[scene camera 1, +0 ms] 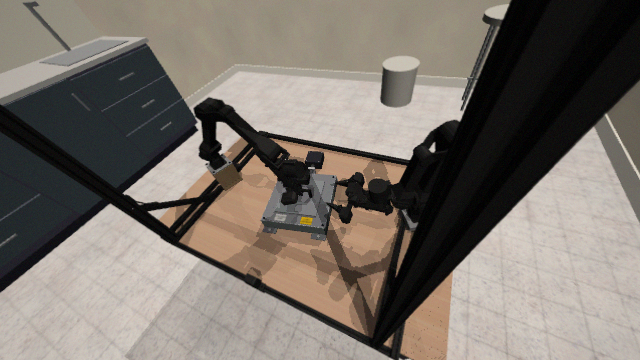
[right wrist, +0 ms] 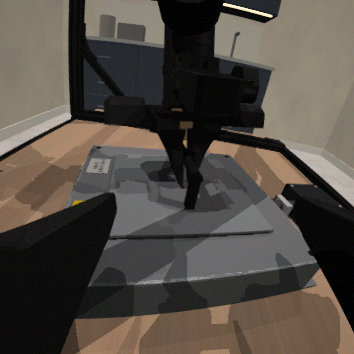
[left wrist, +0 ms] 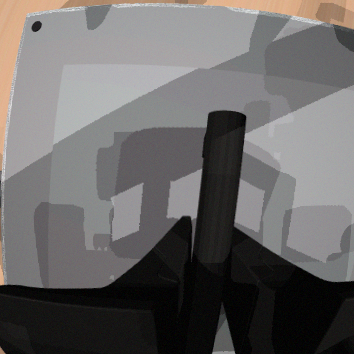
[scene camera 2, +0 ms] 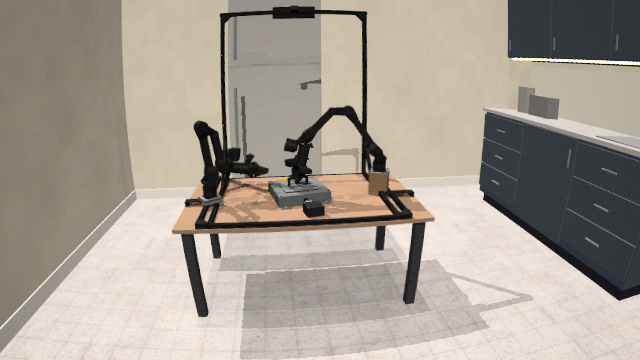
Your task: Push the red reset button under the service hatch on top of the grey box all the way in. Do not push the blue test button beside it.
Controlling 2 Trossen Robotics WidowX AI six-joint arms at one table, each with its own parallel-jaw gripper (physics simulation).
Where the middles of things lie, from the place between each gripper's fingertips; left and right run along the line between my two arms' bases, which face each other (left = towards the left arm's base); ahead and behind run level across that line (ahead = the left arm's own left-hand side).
The grey box (scene camera 1: 318, 225) lies 5 cm ahead of my left hand and 4 cm below it.
I see the grey box 7 cm ahead of my right hand, 15 cm to the left of it and 12 cm below it.
